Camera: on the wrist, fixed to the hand. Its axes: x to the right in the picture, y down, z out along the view.
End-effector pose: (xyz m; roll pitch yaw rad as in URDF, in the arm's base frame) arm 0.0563 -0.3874 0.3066 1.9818 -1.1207 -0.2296
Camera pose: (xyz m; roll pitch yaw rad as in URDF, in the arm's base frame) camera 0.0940 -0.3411 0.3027 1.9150 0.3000 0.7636
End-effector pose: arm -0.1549 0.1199 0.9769 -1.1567 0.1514 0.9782
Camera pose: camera -0.1038 0.0995 1.0005 -0.1886 -0.6371 -0.5290
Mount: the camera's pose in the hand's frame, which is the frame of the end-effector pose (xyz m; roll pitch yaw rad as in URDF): 0.0079 -0.0446 -0.0391 -0.0515 0.5175 -1.6159
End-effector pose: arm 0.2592 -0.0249 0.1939 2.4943 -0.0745 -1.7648
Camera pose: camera 0.3158 -0.0437 0.1988 3.0424 0.1318 -0.1643
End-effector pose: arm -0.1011 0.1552 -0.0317 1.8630 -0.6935 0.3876
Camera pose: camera -0.0959 0.2117 -0.0508 2.2752 0.5881 1.4428
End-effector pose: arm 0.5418 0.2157 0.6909 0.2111 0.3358 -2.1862
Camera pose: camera 0.5176 0.2429 0.6434 -0.4949 0.6631 2.1949
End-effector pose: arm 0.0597 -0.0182 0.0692 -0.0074 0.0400 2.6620
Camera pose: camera 0.0748 0.0246 0.0301 -0.0969 0.5079 1.0240
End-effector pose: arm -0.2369 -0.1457 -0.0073 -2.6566 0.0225 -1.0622
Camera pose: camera -0.2139 -0.1433 0.0479 3.0928 -1.0030 0.5462
